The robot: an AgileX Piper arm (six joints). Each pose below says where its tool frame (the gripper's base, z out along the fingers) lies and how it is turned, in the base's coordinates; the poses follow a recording.
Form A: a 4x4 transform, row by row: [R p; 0 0 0 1], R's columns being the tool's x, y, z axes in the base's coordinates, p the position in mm. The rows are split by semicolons.
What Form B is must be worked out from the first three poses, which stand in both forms.
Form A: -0.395 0.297 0.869 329; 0.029 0.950 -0.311 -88; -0.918 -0.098 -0.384 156; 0 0 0 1
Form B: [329 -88 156], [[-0.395 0.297 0.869], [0.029 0.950 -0.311], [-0.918 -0.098 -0.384]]
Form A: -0.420 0.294 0.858 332; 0.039 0.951 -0.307 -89; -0.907 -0.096 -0.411 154; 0 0 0 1
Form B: [332 -89 154], [[-0.420 0.294 0.858], [0.039 0.951 -0.307], [-0.907 -0.096 -0.411]]
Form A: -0.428 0.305 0.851 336; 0.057 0.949 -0.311 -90; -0.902 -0.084 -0.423 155; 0 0 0 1
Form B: [336 -90 155], [[-0.428 0.305 0.851], [0.057 0.949 -0.311], [-0.902 -0.084 -0.423]]
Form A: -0.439 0.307 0.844 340; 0.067 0.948 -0.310 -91; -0.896 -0.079 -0.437 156; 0 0 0 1
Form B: [340 -91 156], [[-0.439 0.307 0.844], [0.067 0.948 -0.310], [-0.896 -0.079 -0.437]]
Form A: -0.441 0.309 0.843 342; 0.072 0.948 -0.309 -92; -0.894 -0.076 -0.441 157; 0 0 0 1
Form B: [342 -92 157], [[-0.441 0.309 0.843], [0.072 0.948 -0.309], [-0.894 -0.076 -0.441]]
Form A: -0.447 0.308 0.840 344; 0.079 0.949 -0.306 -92; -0.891 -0.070 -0.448 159; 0 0 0 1
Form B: [344 -92 159], [[-0.447 0.308 0.840], [0.079 0.949 -0.306], [-0.891 -0.070 -0.448]]
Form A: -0.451 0.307 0.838 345; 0.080 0.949 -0.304 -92; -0.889 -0.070 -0.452 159; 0 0 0 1
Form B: [345 -92 159], [[-0.451 0.307 0.838], [0.080 0.949 -0.304], [-0.889 -0.070 -0.452]]
